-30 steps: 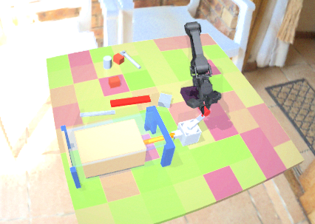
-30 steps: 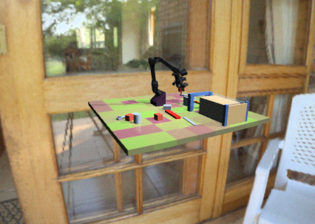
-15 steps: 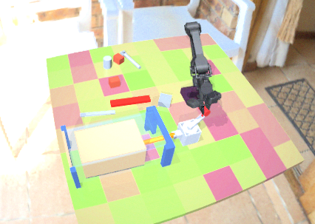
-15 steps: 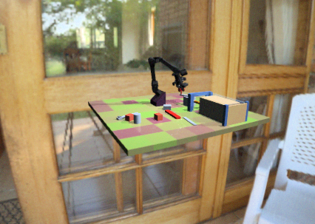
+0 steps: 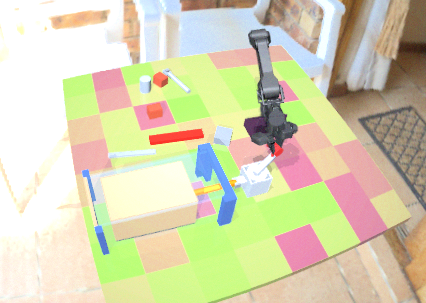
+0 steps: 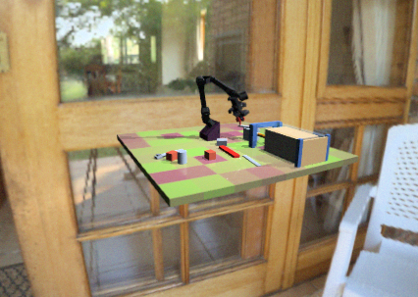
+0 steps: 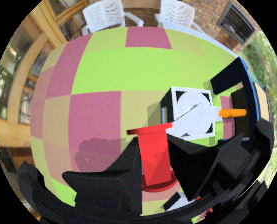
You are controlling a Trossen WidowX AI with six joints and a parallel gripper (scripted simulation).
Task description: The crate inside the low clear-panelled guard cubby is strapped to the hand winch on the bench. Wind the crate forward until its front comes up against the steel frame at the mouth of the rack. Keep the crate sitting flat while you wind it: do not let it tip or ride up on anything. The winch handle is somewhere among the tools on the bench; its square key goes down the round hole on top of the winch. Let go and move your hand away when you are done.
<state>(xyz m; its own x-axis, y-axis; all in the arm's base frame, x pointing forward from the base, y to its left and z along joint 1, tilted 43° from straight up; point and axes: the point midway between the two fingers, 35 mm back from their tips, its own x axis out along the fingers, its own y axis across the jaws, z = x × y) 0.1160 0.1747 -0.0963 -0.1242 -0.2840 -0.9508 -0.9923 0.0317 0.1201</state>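
The winch handle lies 40 mm ahead of my gripper tip and 30 mm below it. The rest, counted from my gripper tip: grey block (90 mm ahead, 250 mm to the right, 120 mm below); then grey winch (80 mm ahead, 20 mm to the left, 100 mm below); then red grip (20 mm to the right).
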